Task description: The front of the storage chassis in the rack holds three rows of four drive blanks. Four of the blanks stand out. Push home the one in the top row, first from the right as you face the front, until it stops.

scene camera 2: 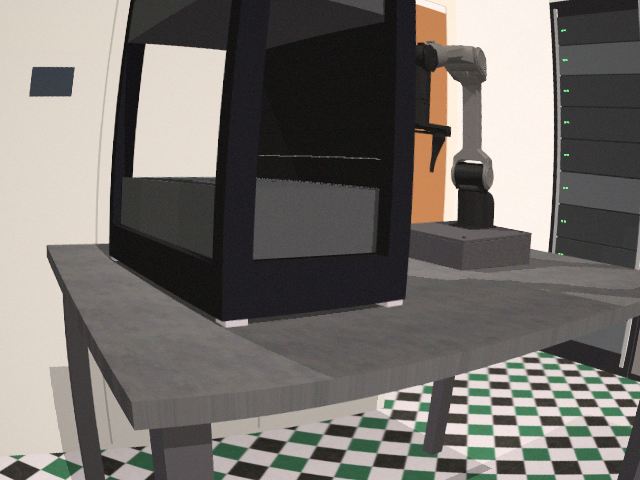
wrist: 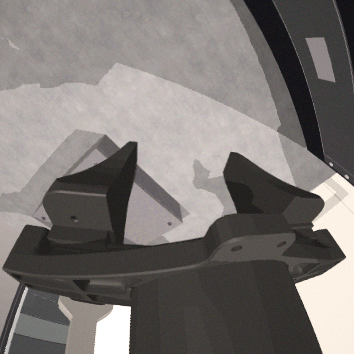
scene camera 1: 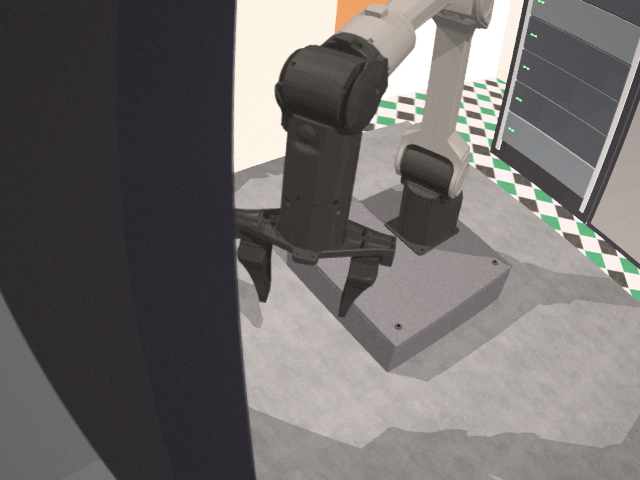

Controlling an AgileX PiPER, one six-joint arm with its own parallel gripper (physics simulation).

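Note:
The rack is a dark open frame. It fills the left of scene camera 1 and stands left of the arm in scene camera 2. In scene camera 2 one grey unit sits low in it and another high; I cannot tell which is the storage chassis. The wrist view shows a grey panel with a pale label at the upper right. The drive blanks do not show. My gripper is open and empty, pointing down beside the rack, above the table. In scene camera 2 the rack hides part of it.
The arm's grey base block stands on the grey table. A tall server cabinet with green lights stands on the chequered floor behind the table.

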